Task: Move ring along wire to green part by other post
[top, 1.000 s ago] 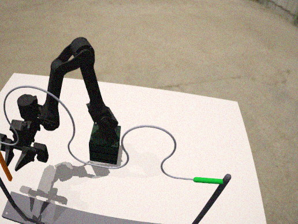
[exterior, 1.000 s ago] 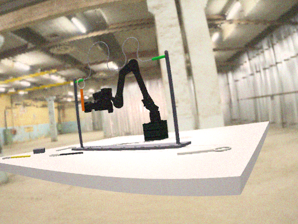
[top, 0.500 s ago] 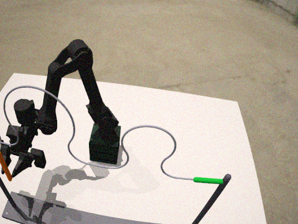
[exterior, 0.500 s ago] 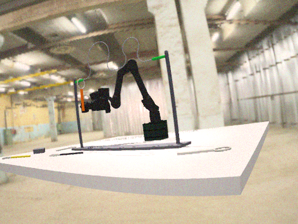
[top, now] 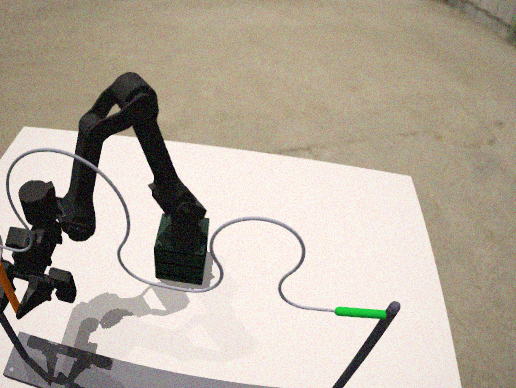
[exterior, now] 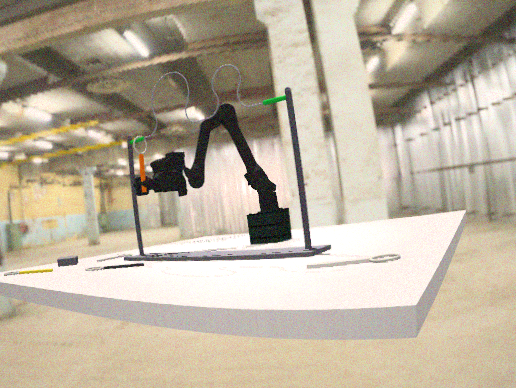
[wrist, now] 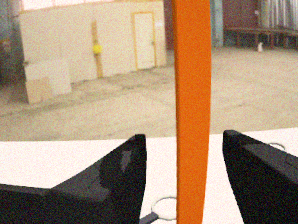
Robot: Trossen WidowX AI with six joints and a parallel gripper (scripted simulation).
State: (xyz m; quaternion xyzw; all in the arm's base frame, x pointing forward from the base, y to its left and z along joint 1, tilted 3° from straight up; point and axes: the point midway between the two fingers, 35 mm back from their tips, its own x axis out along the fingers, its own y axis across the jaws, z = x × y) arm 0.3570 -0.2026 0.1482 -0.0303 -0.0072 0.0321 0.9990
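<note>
Right now my gripper tip is 8 cm below the orange-handled ring and 3 cm past it. The rest, counted from my gripper tip: grey block 27 cm to the right, 22 cm below, 16 cm ahead; pale ring tool 75 cm to the left, 23 cm below, 10 cm ahead; yellow-handled ring tool 37 cm ahead, 23 cm below, 20 cm to the right.
</note>
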